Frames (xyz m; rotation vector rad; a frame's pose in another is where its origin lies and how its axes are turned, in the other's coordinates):
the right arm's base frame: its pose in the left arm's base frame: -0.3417 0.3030 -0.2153 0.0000 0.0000 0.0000
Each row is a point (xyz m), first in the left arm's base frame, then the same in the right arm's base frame.
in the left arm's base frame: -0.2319 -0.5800 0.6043
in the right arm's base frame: 0.1098 -0.8830 0.8196
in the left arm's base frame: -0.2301 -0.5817 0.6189
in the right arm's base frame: 0.1116 -0.8847 0.8342
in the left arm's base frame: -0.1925 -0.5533 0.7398
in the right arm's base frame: 0.1492 -0.8563 0.9551
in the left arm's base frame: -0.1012 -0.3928 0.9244
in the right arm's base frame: 0.2405 -0.6958 1.1397
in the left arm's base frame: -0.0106 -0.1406 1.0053
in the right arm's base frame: 0.3311 -0.4436 1.2206
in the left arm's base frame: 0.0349 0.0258 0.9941
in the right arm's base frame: 0.3766 -0.2772 1.2094
